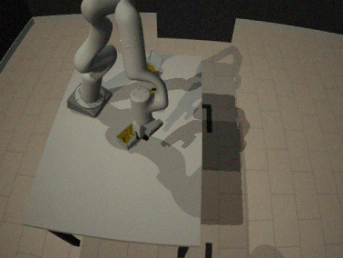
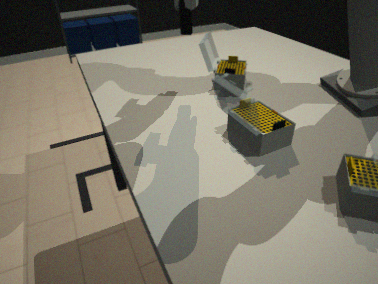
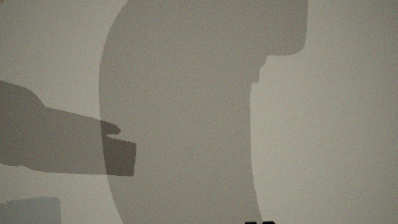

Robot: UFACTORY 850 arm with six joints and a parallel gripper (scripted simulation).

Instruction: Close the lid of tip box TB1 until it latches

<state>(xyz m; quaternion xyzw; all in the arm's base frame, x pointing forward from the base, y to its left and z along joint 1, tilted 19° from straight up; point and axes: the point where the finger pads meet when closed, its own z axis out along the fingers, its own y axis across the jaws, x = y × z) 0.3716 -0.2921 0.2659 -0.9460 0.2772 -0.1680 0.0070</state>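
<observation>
My gripper is now 6 cm past the clear lid, 4 cm to the right of it and 7 cm above it. From my hand the other things lie so: tip box: 10 cm behind, 7 cm to the left, 10 cm below; then label: 15 cm behind, 56 cm to the left, 16 cm below; then rack: 11 cm behind, 7 cm to the left, 11 cm below.
</observation>
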